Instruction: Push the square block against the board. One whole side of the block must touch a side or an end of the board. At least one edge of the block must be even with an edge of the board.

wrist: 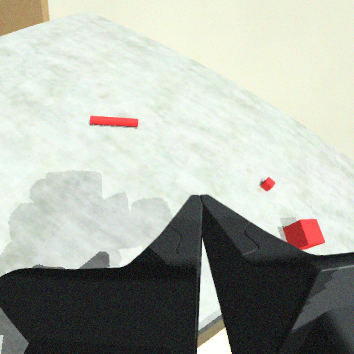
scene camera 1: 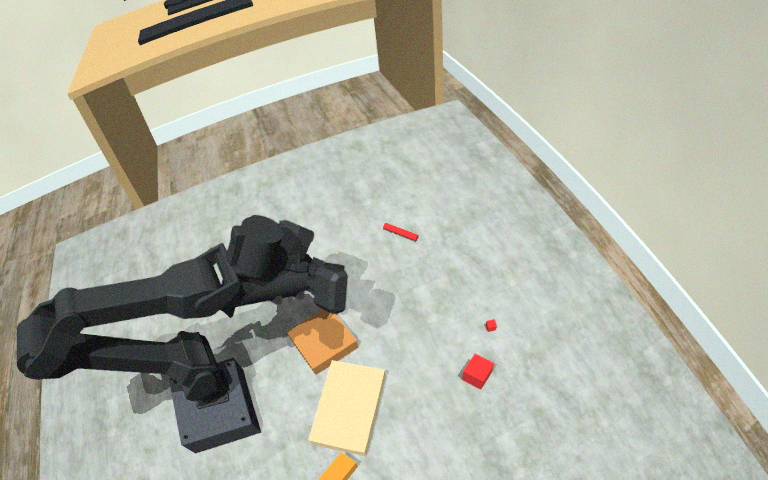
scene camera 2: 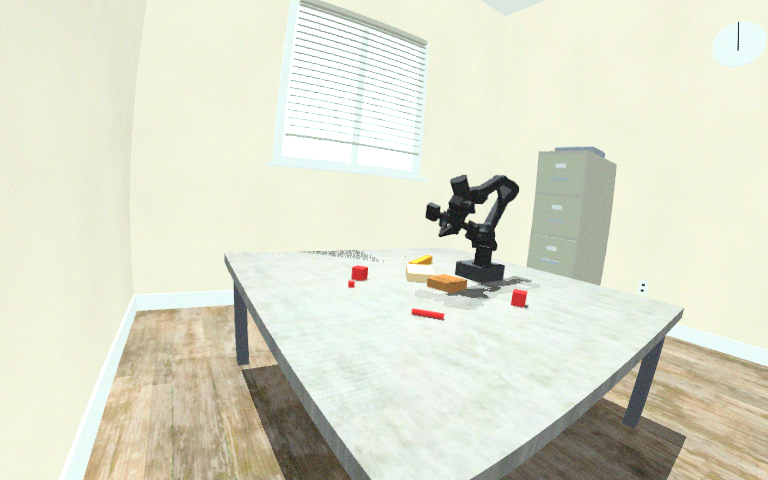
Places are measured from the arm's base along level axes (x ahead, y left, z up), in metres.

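Where they show: gripper, fingertip midpoint: (wrist: 198, 202) (scene camera 1: 343, 268) (scene camera 2: 439, 235); arm's base, link origin: (scene camera 1: 210, 389) (scene camera 2: 482, 264).
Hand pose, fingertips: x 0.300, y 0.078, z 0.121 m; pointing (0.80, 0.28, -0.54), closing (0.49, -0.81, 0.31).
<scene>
Each offset is from my fingertips to the centre of the thing.
The square block @(dx -0.075, dy -0.022, dz -0.163 m) (scene camera 1: 320, 342) (scene camera 2: 446, 283) is flat and orange-brown and lies turned at an angle to the board. The board @(dx -0.069, dy -0.171, dz -0.163 m) (scene camera 1: 348, 407) (scene camera 2: 420, 274) is a cream rectangle. In scene view 1 the block's lower right side is at the board's upper left corner; the two sides are not parallel, and whether they touch there I cannot tell. My gripper (scene camera 2: 441, 233) (wrist: 198, 202) is shut and empty, raised well above the table near the block. In scene view 1 its fingertips are hidden by the arm. The block and board do not show in the wrist view.
An orange bar @(dx -0.188, dy -0.326, dz -0.162 m) (scene camera 1: 338, 468) (scene camera 2: 420, 260) lies beyond the board's lower end. A red cube @(dx +0.166, dy -0.194, dz -0.157 m) (scene camera 1: 477, 371) (scene camera 2: 359, 272) (wrist: 304, 234), a tiny red cube @(dx +0.234, dy -0.112, dz -0.169 m) (scene camera 1: 491, 325) (scene camera 2: 351, 284) (wrist: 268, 184) and a red rod @(dx +0.158, dy +0.178, dz -0.170 m) (scene camera 1: 400, 232) (scene camera 2: 427, 313) (wrist: 114, 121) lie around. Another red cube @(dx -0.168, dy +0.208, dz -0.157 m) (scene camera 2: 519, 298) is near the arm base.
</scene>
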